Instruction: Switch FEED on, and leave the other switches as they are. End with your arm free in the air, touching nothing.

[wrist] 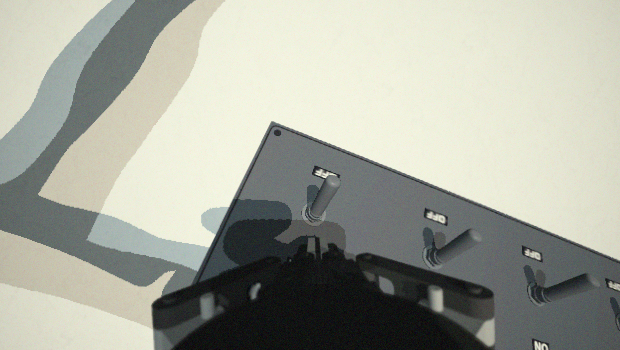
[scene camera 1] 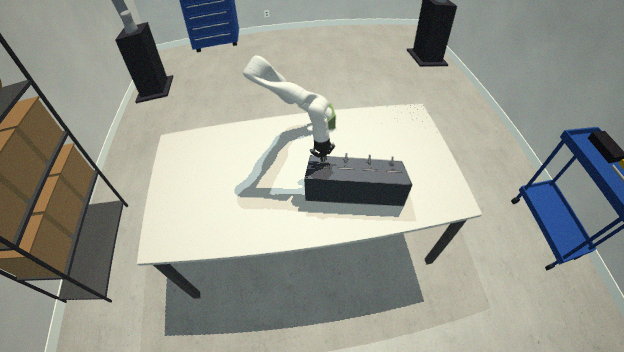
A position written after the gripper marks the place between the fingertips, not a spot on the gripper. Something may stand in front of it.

Observation:
In view: the gripper (wrist: 317,250), a lamp lever (wrist: 584,282) and a drive lever (wrist: 468,239).

